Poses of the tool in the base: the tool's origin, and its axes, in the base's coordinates. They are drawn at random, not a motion.
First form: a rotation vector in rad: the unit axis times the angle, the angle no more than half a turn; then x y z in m.
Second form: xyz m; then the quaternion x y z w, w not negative. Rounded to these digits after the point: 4 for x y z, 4 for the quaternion.
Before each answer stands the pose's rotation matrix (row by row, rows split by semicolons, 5 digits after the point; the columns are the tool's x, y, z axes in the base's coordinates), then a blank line. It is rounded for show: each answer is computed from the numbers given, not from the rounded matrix.
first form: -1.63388, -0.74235, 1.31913, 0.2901, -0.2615, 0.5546
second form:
0.25625 -0.07543 -0.96366; 0.86289 -0.43144 0.26322; -0.43562 -0.89898 -0.04547

0.2901, -0.2615, 0.5546, -0.6582, -0.2991, 0.5314, 0.4414
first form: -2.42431, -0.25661, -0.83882, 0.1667, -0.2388, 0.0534
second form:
0.78636 0.34650 0.51144; -0.00106 -0.82713 0.56201; 0.61776 -0.44249 -0.65006

0.1667, -0.2388, 0.0534, -0.9033, -0.0956, -0.3125, 0.2780
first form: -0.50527, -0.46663, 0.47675, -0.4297, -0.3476, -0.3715
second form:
0.79017 -0.31185 -0.52762; 0.53418 0.77246 0.34343; 0.30046 -0.55322 0.77696

-0.4297, -0.3476, -0.3715, -0.2453, -0.2266, 0.2315, 0.9137
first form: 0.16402, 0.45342, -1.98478, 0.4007, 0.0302, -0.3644
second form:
-0.44503 0.89154 0.08426; -0.83969 -0.38274 -0.38528; -0.31124 -0.24221 0.91895

0.4007, 0.0302, -0.3644, 0.0685, 0.1893, -0.8287, 0.5223
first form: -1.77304, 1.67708, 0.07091, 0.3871, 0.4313, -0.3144
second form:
0.16585 -0.89902 0.40529; -0.86160 0.06783 0.50304; -0.47973 -0.43262 -0.76334

0.3871, 0.4313, -0.3144, -0.6822, 0.6452, 0.0273, 0.3429
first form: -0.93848, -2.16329, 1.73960, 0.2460, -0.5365, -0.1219
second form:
-0.77491 0.34312 -0.53084; 0.59210 0.10012 -0.79962; -0.22121 -0.93394 -0.28075

0.2460, -0.5365, -0.1219, -0.3185, -0.7341, 0.5903, 0.1054
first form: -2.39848, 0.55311, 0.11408, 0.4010, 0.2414, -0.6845
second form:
0.90654 -0.41775 0.06054; -0.35971 -0.68948 0.62867; -0.22089 -0.59169 -0.77532

0.4010, 0.2414, -0.6845, -0.9181, 0.2117, 0.0437, 0.3323
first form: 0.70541, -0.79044, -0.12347, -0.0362, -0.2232, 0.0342
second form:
0.70919 -0.15199 -0.68844; -0.35470 0.76698 -0.53472; 0.60929 0.62341 0.49003

-0.0362, -0.2232, 0.0342, 0.3362, -0.3768, -0.0588, 0.8611
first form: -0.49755, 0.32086, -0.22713, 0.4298, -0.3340, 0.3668
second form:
0.92529 0.13503 0.35442; -0.28939 0.85537 0.42964; -0.24515 -0.50010 0.83054

0.4298, -0.3340, 0.3668, -0.2446, 0.1578, -0.1117, 0.9502
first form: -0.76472, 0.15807, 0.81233, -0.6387, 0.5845, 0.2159
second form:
0.69230 -0.70533 -0.15242; 0.59671 0.44078 0.67056; -0.40578 -0.55517 0.72603

-0.6387, 0.5845, 0.2159, -0.3625, 0.0749, 0.3850, 0.8454
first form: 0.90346, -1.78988, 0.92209, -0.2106, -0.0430, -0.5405
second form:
-0.32686 -0.86540 -0.37979; -0.19315 0.45455 -0.86953; 0.92512 -0.21086 -0.31573

-0.2106, -0.0430, -0.5405, 0.3655, -0.7241, 0.3730, 0.4505
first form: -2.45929, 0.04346, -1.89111, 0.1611, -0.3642, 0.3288
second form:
0.25686 0.00155 0.96645; -0.04594 -0.99885 0.01381; 0.96536 -0.04795 -0.25650

0.1611, -0.3642, 0.3288, -0.7925, 0.0140, -0.6094, 0.0195
